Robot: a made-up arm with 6 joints.
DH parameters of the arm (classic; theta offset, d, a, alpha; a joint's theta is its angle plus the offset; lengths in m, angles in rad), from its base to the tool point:
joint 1: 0 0.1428 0 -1.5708
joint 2: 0.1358 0 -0.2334 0
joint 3: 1.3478 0 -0.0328 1.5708
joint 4: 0 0.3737 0 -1.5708
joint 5: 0 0 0.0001 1.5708
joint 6: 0 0.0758 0 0
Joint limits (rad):
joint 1: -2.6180..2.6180
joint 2: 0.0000..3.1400
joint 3: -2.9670..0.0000
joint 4: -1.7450..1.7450
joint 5: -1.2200..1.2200
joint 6: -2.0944..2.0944
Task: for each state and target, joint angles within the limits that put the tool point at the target. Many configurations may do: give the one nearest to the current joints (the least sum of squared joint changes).
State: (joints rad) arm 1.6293 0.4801 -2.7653 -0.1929 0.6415 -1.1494
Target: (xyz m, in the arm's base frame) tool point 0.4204 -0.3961 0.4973
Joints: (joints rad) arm 2.3750 0.3930 -2.8719 -0.2323 0.3701 -1.1494
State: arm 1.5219 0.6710 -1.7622 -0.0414 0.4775 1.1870
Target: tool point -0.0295 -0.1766 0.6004
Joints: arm 1.4033 0.0000 -1.4066 -0.0067 0.7565 1.1870
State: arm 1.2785 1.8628 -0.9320 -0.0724 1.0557 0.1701
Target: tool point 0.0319 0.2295 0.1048
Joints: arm 1.4387 1.1074 -0.4149 -0.0194 1.2200 0.1701
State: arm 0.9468 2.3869 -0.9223 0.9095 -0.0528 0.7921
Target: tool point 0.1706 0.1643 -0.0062
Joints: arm 0.7610 1.4285 -0.2574 0.9057 0.0209 0.7921
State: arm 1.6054 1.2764 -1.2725 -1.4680 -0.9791 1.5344
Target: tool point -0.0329 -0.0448 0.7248
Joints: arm 1.8594 0.6527 -1.7353 -1.3656 -0.6408 1.5344
